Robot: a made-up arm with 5 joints. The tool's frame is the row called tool.
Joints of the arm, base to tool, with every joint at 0 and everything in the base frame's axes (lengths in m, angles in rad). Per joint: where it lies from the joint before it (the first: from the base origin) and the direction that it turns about. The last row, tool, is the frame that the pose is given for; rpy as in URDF.
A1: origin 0.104 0 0.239 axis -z
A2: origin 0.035 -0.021 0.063 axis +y
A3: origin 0.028 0 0.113 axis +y
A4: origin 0.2 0 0.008 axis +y
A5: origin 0.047 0.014 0 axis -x
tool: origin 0 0 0 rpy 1.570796 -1.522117 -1.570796
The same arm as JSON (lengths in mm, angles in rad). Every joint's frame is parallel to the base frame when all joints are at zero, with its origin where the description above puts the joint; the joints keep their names.
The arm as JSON. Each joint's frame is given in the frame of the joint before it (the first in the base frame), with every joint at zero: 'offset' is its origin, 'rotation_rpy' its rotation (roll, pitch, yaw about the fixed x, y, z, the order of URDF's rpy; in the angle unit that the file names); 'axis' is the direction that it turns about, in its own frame. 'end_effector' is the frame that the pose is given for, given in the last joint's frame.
{"length_unit": "mm", "angle_unit": "rad", "chain": [
  {"id": "A1", "offset": [104.0, 0.0, 239.0], "rotation_rpy": [0.0, 0.0, 0.0], "axis": "-z"},
  {"id": "A2", "offset": [35.0, -21.0, 63.0], "rotation_rpy": [0.0, 0.0, 0.0], "axis": "+y"},
  {"id": "A3", "offset": [28.0, 0.0, 113.0], "rotation_rpy": [0.0, 0.0, 0.0], "axis": "+y"},
  {"id": "A4", "offset": [200.0, 0.0, 8.0], "rotation_rpy": [0.0, 0.0, 0.0], "axis": "+y"},
  {"id": "A5", "offset": [47.0, 14.0, 0.0], "rotation_rpy": [0.0, 0.0, 0.0], "axis": "-x"}
], "end_effector": {"offset": [0.0, 0.0, 0.0], "rotation_rpy": [1.5708, -1.5221, -1.5708]}}

